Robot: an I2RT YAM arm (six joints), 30 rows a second.
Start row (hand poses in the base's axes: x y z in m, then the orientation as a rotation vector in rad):
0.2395 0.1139 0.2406 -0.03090 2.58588 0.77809
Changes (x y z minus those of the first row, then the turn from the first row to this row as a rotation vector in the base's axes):
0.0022 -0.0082 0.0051 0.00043 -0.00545 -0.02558
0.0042 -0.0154 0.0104 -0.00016 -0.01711 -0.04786
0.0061 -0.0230 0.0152 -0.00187 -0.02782 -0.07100
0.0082 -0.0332 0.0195 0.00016 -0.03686 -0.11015
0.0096 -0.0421 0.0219 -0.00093 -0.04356 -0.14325
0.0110 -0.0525 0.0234 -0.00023 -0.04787 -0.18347
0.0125 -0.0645 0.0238 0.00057 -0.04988 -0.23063
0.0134 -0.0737 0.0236 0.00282 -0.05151 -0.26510
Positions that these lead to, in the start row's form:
0.2417 0.1057 0.2457 0.00018 2.57589 0.76826
0.2437 0.0985 0.2510 0.02409 2.56085 0.75702
0.2456 0.0909 0.2558 0.04892 2.54675 0.74424
0.2477 0.0807 0.2601 0.09558 2.52892 0.73065
0.2491 0.0718 0.2625 0.13420 2.51526 0.71570
0.2505 0.0614 0.2640 0.18290 2.50073 0.70074
0.2520 0.0494 0.2644 0.24078 2.48549 0.68356
0.2529 0.0402 0.2642 0.28316 2.47288 0.67293

